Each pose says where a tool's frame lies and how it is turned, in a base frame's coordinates. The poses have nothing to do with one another.
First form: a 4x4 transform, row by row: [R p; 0 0 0 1], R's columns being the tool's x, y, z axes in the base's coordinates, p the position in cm. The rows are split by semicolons.
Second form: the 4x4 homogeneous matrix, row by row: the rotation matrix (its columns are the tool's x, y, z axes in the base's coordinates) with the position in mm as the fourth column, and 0 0 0 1 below. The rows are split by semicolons. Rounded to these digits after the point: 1 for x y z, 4 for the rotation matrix.
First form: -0.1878 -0.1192 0.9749 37.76; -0.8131 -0.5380 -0.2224 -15.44; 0.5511 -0.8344 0.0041 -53.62; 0 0 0 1
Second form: -0.1878 -0.1192 0.9749 377.6; -0.8131 -0.5380 -0.2224 -154.4; 0.5511 -0.8344 0.0041 -536.2; 0 0 0 1
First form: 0.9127 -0.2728 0.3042 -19.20; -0.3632 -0.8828 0.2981 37.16; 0.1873 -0.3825 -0.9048 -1.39; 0 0 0 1
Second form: 0.9127 -0.2728 0.3042 -192.0; -0.3632 -0.8828 0.2981 371.6; 0.1873 -0.3825 -0.9048 -13.9; 0 0 0 1
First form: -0.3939 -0.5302 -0.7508 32.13; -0.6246 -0.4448 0.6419 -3.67; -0.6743 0.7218 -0.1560 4.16; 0 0 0 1
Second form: -0.3939 -0.5302 -0.7508 321.3; -0.6246 -0.4448 0.6419 -36.7; -0.6743 0.7218 -0.1560 41.6; 0 0 0 1
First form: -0.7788 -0.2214 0.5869 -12.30; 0.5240 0.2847 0.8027 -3.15; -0.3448 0.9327 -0.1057 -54.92; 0 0 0 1
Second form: -0.7788 -0.2214 0.5869 -123.0; 0.5240 0.2847 0.8027 -31.5; -0.3448 0.9327 -0.1057 -549.2; 0 0 0 1
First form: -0.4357 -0.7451 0.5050 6.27; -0.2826 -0.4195 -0.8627 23.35; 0.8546 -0.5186 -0.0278 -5.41; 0 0 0 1
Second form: -0.4357 -0.7451 0.5050 62.7; -0.2826 -0.4195 -0.8627 233.5; 0.8546 -0.5186 -0.0278 -54.1; 0 0 0 1
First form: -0.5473 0.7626 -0.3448 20.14; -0.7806 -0.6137 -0.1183 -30.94; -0.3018 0.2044 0.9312 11.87; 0 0 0 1
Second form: -0.5473 0.7626 -0.3448 201.4; -0.7806 -0.6137 -0.1183 -309.4; -0.3018 0.2044 0.9312 118.7; 0 0 0 1
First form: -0.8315 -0.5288 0.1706 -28.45; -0.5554 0.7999 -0.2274 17.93; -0.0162 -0.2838 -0.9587 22.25; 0 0 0 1
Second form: -0.8315 -0.5288 0.1706 -284.5; -0.5554 0.7999 -0.2274 179.3; -0.0162 -0.2838 -0.9587 222.5; 0 0 0 1
